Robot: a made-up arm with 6 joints.
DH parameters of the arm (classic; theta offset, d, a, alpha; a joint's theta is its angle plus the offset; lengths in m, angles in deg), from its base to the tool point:
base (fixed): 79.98 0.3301 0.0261 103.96
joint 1: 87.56 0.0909 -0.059 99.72
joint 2: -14.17 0.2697 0.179 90
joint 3: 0 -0.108 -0.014 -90
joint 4: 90 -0.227 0.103 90
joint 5: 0 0.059 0.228 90
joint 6: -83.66 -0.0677 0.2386 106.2
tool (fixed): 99.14 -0.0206 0 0
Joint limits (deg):
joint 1: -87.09..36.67
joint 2: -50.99..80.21
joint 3: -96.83..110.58
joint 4: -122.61..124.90
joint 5: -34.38..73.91
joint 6: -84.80..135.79
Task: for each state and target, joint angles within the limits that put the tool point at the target. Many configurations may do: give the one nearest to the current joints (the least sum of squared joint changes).
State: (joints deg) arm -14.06 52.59 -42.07 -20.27 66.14 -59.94
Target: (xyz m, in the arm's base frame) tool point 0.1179 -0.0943 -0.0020
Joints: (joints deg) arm -59.56 69.88 -34.52 -26.89 61.55 -58.02
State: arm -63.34 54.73 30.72 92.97 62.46 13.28
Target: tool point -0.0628 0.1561 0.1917
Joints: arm -52.46 56.07 31.44 107.95 51.83 10.70
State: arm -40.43 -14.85 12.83 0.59 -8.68 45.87
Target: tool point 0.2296 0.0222 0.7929
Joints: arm -25.32 -50.99 45.22 19.25 -34.38 19.81
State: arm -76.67 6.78 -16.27 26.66 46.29 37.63
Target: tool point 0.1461 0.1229 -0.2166
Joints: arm -72.35 2.83 -17.32 32.30 61.07 32.34
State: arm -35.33 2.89 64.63 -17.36 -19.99 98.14
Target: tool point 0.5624 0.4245 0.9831
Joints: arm 1.90 -2.40 71.19 -25.79 -34.38 96.06
